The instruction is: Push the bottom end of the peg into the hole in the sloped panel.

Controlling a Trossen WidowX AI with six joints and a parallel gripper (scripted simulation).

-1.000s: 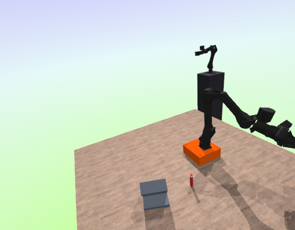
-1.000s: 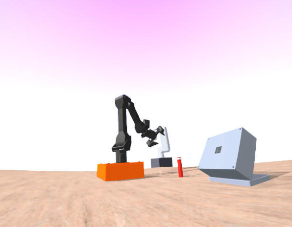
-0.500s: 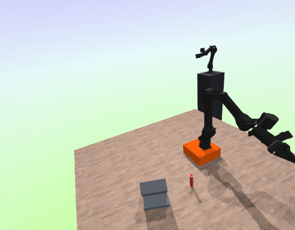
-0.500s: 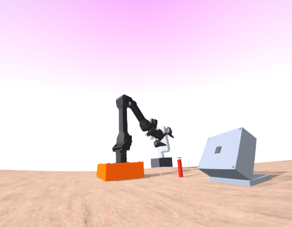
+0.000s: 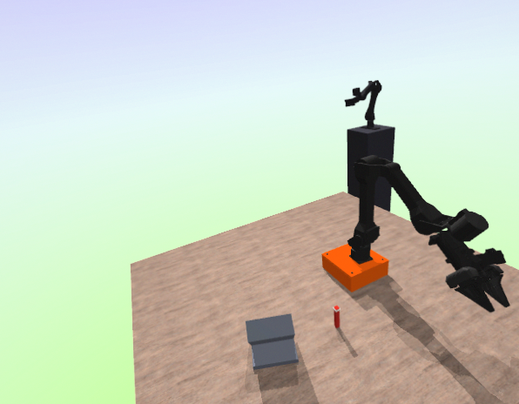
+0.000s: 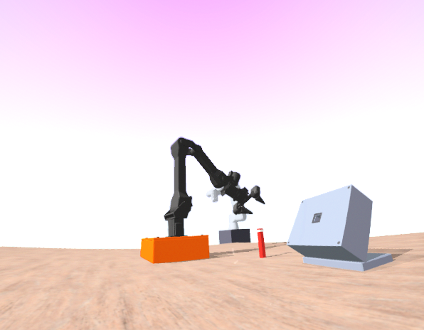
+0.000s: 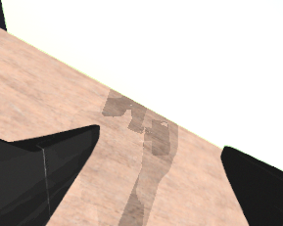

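Right now my gripper tip is 27 cm to the left of the red square peg, 27 cm short of it and 13 cm above it. Also, from my gripper tip: sloped grey panel: 48 cm ahead, 29 cm to the right, 11 cm below.
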